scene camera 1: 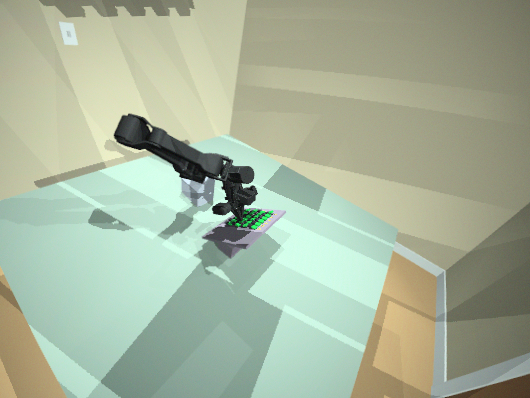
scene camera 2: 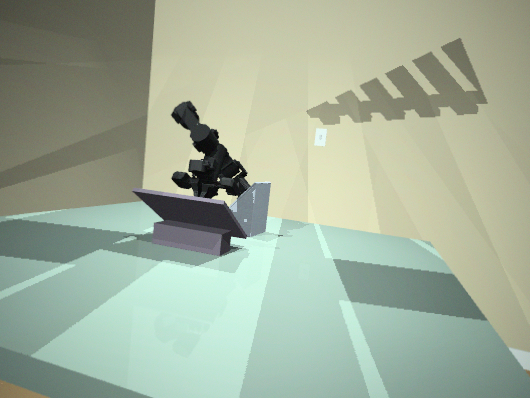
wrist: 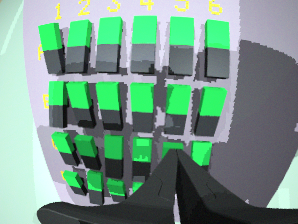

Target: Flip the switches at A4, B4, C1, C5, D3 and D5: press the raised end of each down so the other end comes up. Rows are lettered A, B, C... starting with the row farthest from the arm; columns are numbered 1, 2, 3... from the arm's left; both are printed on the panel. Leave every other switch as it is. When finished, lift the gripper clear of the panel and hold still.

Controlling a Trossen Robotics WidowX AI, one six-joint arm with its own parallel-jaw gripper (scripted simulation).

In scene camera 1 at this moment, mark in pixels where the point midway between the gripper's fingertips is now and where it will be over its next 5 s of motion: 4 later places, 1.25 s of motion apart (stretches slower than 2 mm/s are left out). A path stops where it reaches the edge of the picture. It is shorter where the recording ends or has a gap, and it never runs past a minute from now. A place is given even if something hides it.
My gripper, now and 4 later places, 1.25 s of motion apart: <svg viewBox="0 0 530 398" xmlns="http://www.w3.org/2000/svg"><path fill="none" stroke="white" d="M241 220L238 205L240 212L241 214L237 203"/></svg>
